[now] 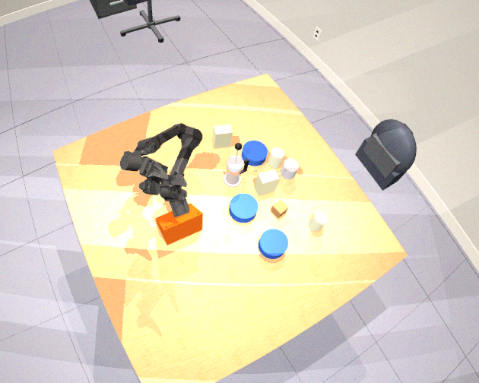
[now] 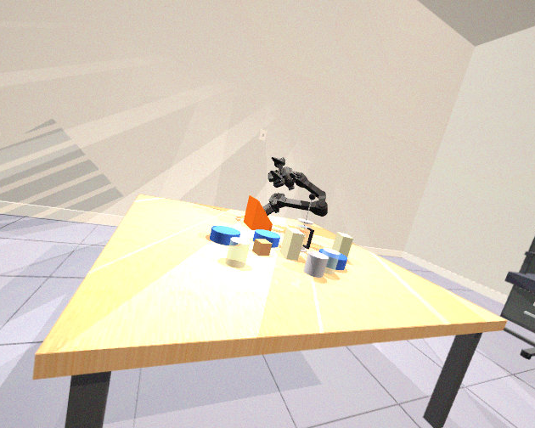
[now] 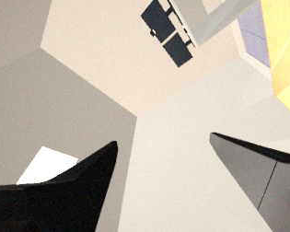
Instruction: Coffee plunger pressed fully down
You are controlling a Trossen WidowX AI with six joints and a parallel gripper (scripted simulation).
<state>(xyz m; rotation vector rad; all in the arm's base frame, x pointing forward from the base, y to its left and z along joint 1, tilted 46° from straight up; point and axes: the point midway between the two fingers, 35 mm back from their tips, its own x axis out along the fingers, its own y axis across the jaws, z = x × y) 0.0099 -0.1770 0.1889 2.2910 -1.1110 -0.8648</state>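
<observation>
The coffee press lies 30 cm ahead of my gripper tip, 24 cm below it and 15 cm to the left of it. Also, from my gripper tip: grey cylinder (55 cm ahead, 33 cm below, 10 cm to the left); then small brown cube (42 cm ahead, 34 cm below, 7 cm to the right).
</observation>
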